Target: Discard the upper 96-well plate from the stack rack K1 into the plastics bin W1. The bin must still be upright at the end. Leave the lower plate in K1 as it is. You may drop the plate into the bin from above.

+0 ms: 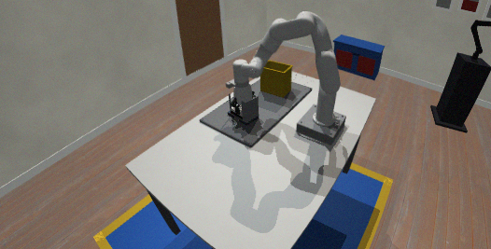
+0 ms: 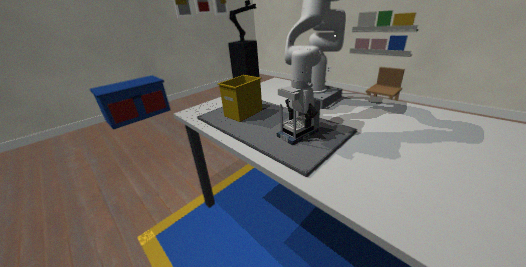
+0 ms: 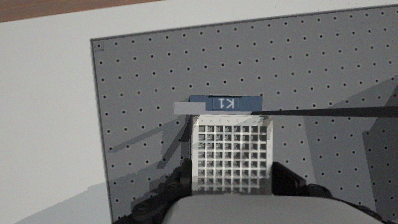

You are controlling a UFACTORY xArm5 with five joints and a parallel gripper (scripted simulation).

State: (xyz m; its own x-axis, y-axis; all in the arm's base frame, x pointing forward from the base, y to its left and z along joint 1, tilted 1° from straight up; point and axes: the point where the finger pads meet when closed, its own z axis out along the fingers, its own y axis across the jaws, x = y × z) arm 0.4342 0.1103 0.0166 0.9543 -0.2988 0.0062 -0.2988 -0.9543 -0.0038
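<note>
My hand is 3 cm above the dark plate. From my hand the other things lie so: yellow plastics bin: 35 cm to the right, 4 cm behind, 3 cm above; 96-well plate: 1 cm below.
</note>
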